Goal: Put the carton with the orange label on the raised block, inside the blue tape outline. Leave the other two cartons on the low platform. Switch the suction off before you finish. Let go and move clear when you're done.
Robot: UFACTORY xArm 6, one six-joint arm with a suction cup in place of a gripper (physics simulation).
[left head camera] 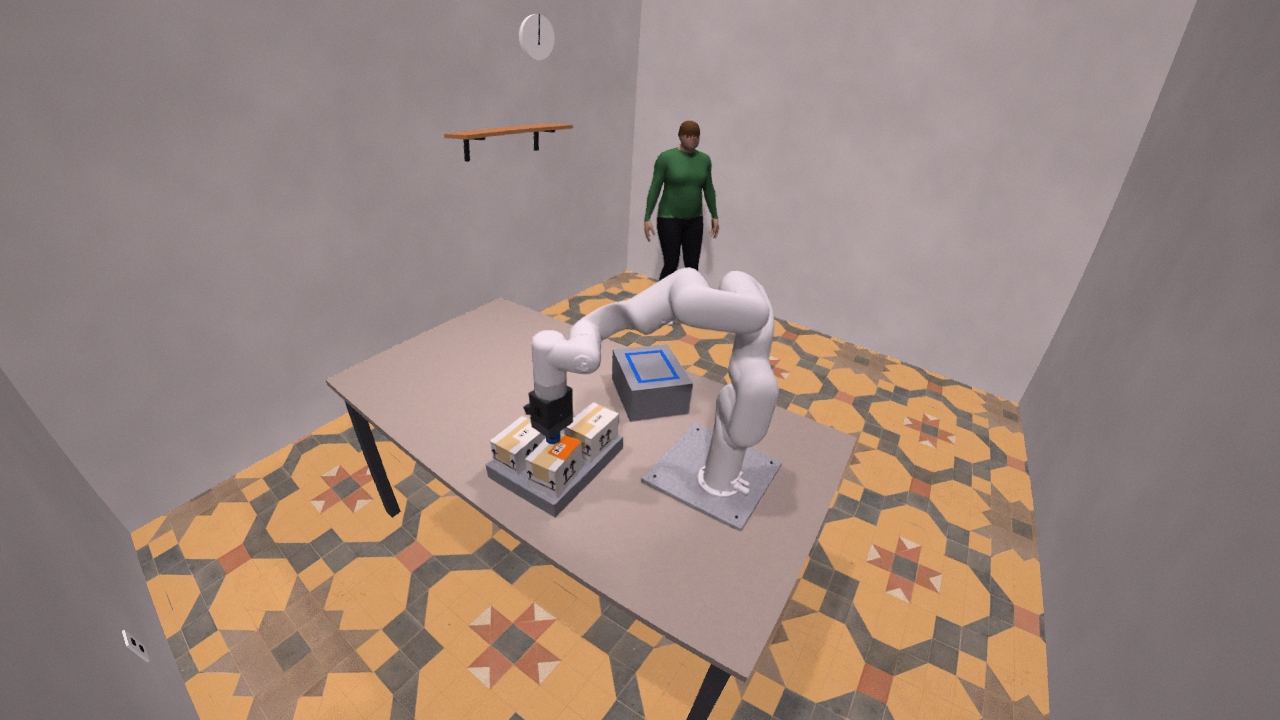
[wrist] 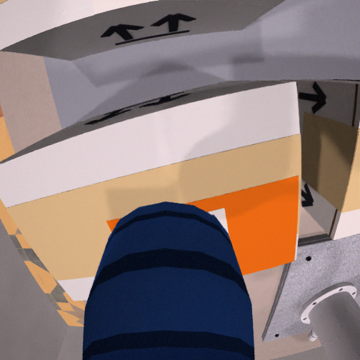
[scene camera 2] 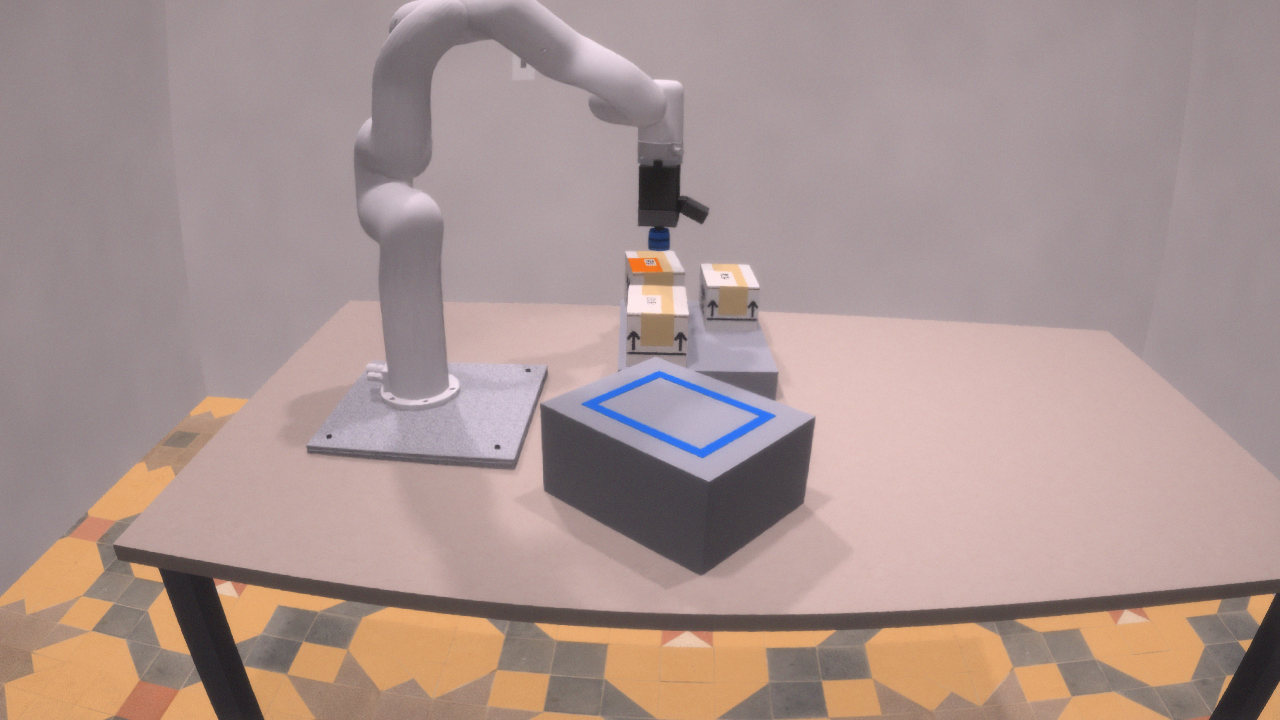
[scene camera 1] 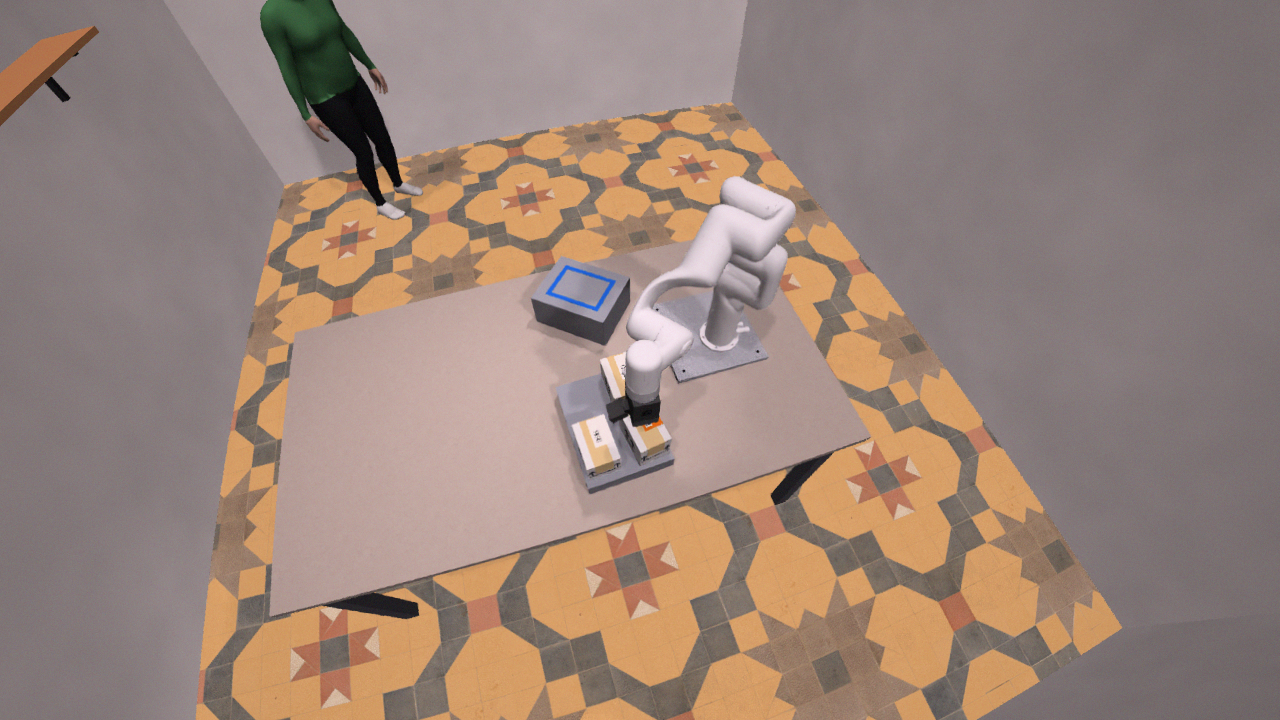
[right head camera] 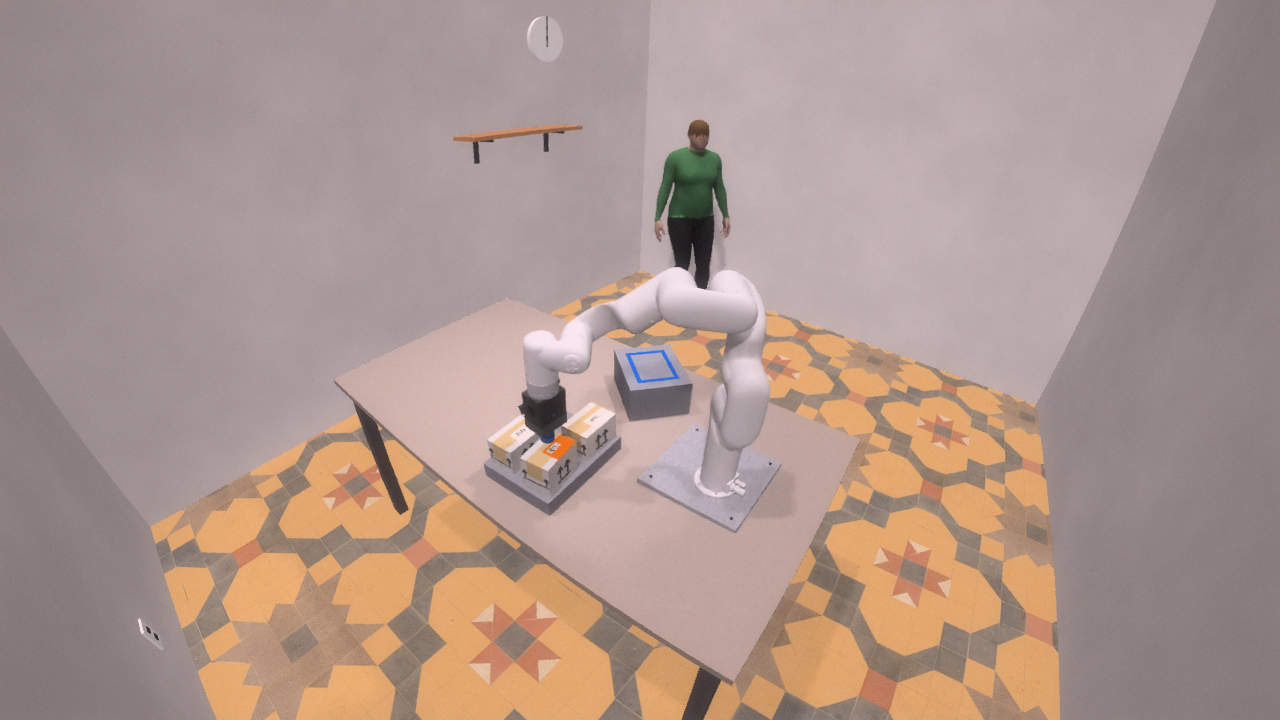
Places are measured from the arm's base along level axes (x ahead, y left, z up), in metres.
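Where they show: hand at its tool point: (left head camera: 553, 439) (scene camera 2: 658, 248) (right head camera: 547, 438); arm's base at its link origin: (left head camera: 719, 481) (scene camera 2: 420, 392) (scene camera 1: 718, 336) (right head camera: 716, 482).
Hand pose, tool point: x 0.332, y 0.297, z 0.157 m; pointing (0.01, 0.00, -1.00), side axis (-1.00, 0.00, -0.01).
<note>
Each offset is from my tool point to the top centre of the thing. "spot": to the spot under its first point. Level surfaces: height alone.
The carton with the orange label {0.008 m back, 0.008 m left, 0.025 m down} (left head camera: 541, 475) (right head camera: 539, 471) (scene camera 1: 651, 444) (scene camera 2: 645, 265) (wrist: 250, 155) stands upright on the low platform {0.064 m ahead, 0.066 m right, 0.123 m down} (left head camera: 534, 496) (scene camera 1: 581, 398) (scene camera 2: 744, 354) (wrist: 210, 60). My suction cup (left head camera: 554, 438) (right head camera: 547, 437) (scene camera 2: 658, 240) (wrist: 167, 280) points down just above its top, over part of the label, with what looks like a small gap; nothing hangs from it. In scene camera 1 the cup is hidden. The other two cartons, one {0.121 m ahead, 0.015 m left, 0.044 m down} (left head camera: 515, 438) (scene camera 1: 596, 443) (scene camera 2: 729, 291) and another {0.013 m ahead, 0.158 m right, 0.037 m down} (left head camera: 597, 424) (scene camera 1: 612, 371) (scene camera 2: 657, 326), stand on the same platform. The raised block {0.070 m ahead, 0.507 m right, 0.050 m down} (left head camera: 662, 399) (scene camera 1: 572, 318) (scene camera 2: 626, 488) bears the blue tape outline {spot: 0.101 m ahead, 0.600 m right, 0.050 m down} (scene camera 2: 702, 450).
The arm's base plate (left head camera: 675, 479) (scene camera 1: 702, 365) (scene camera 2: 483, 407) (wrist: 295, 305) stands on the table {0.171 m down} (left head camera: 429, 376) (scene camera 1: 402, 429) (scene camera 2: 984, 465), beside the platform and the raised block. A person in green (left head camera: 682, 183) (right head camera: 693, 183) (scene camera 1: 317, 53) stands behind the table.
</note>
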